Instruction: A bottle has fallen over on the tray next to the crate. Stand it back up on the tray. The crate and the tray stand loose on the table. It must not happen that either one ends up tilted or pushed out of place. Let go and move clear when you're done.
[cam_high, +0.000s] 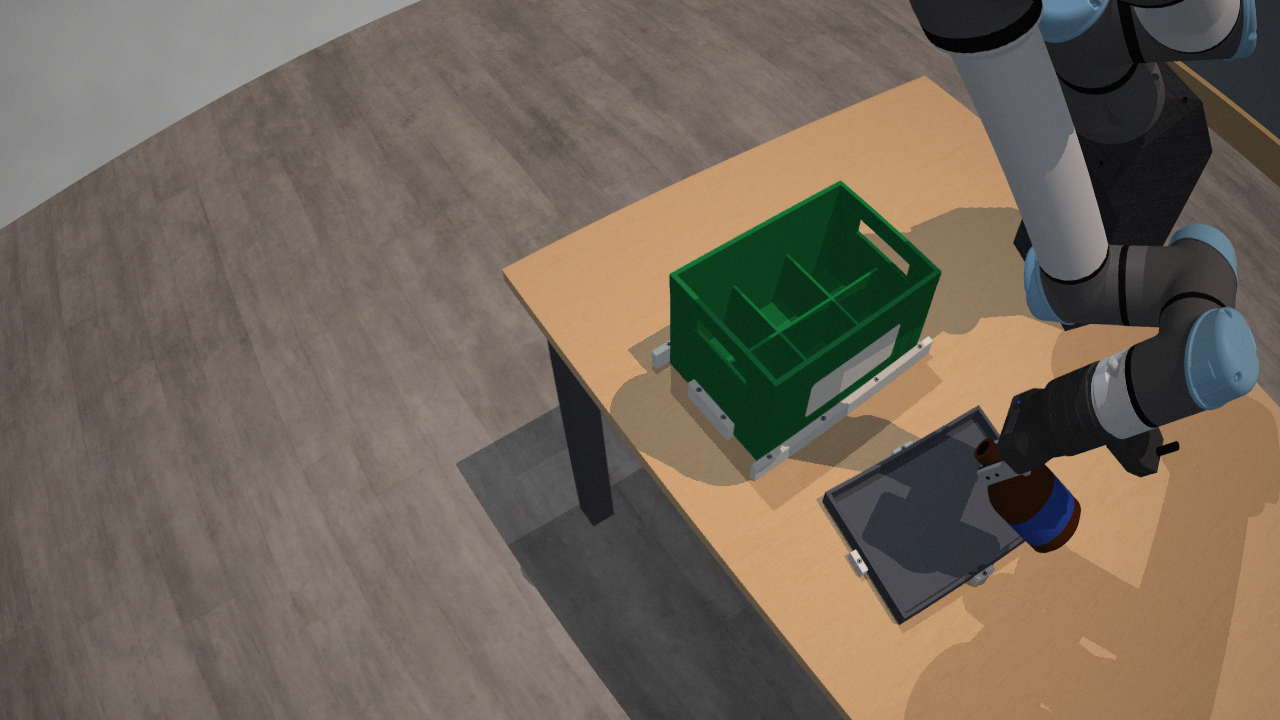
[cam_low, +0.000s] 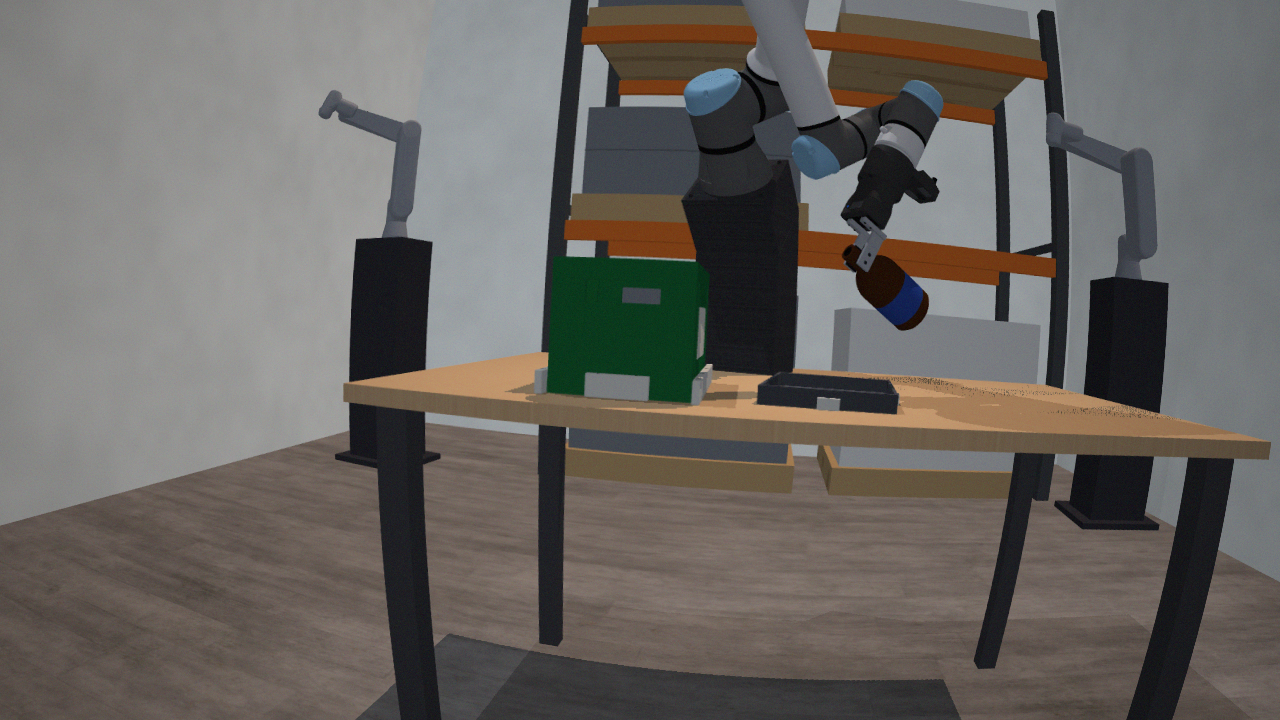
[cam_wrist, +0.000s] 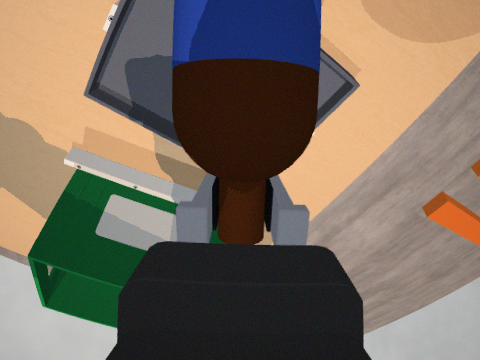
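My hand is 2 cm past the brown bottle, 4 cm to the right of it and 3 cm above it. Also, from my hand: green crate: 2 cm ahead, 32 cm to the right, 12 cm below; dark grey tray: 2 cm behind, 3 cm to the right, 19 cm below.
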